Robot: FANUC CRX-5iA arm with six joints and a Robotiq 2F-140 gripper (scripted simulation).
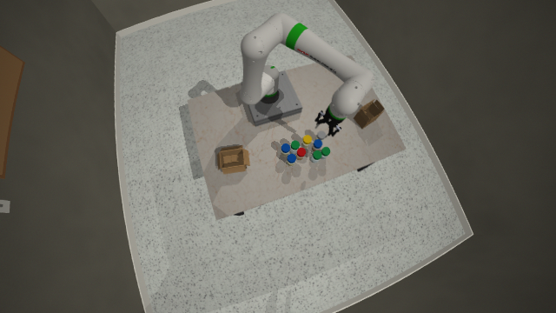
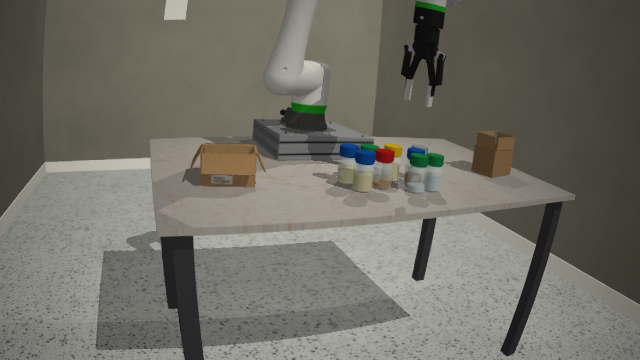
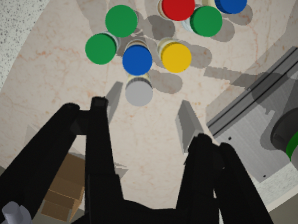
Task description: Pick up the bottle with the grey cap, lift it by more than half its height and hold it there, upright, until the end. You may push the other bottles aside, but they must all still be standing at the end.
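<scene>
The blue-capped bottle lies 22 cm below my hand and 2 cm ahead of it. The rest, counted from my hand: yellow-capped bottle (22 cm below, 5 cm to the right, 4 cm behind); then red-capped bottle (22 cm below, 12 cm to the right, 2 cm ahead); then green-capped bottle (22 cm below, 13 cm to the right, 4 cm behind).
</scene>
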